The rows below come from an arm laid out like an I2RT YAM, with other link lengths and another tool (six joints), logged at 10 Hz.
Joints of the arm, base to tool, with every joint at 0 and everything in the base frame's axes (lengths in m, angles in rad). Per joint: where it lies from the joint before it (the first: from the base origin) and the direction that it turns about. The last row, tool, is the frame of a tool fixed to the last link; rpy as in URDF.
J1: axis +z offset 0 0 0.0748
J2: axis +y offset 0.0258 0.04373 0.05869
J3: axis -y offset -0.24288 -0.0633 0
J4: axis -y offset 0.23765 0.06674 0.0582
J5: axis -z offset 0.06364 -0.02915 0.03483
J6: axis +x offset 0.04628 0 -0.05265
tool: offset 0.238 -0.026 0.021 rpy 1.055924 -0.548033 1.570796
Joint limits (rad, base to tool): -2.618..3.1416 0..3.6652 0..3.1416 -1.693..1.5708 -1.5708..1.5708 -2.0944..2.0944
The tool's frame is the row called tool.
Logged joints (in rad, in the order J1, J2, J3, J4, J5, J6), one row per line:
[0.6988 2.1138 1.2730 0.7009 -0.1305 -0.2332]
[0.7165 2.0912 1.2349 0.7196 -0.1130 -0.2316]
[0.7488 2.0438 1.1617 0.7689 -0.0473 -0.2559]
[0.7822 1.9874 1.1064 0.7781 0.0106 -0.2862]
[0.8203 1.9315 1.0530 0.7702 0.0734 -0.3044]
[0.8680 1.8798 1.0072 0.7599 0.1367 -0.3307]
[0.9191 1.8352 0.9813 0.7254 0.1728 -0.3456]
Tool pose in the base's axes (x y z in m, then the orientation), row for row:
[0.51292 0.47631 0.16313 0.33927 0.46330 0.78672 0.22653]
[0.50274 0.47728 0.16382 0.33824 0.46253 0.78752 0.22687]
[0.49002 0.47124 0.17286 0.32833 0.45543 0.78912 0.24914]
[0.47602 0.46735 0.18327 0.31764 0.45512 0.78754 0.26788]
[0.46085 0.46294 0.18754 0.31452 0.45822 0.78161 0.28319]
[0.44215 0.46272 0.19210 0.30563 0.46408 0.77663 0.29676]
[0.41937 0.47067 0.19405 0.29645 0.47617 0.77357 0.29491]
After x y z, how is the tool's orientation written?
As a quaternion, x y z w.
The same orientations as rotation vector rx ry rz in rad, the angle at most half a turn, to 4 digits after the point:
[0.9351 1.2770 2.1684]
[0.9321 1.2746 2.1702]
[0.8943 1.2405 2.1495]
[0.8569 1.2278 2.1246]
[0.8420 1.2266 2.0923]
[0.8126 1.2339 2.0649]
[0.7889 1.2672 2.0586]

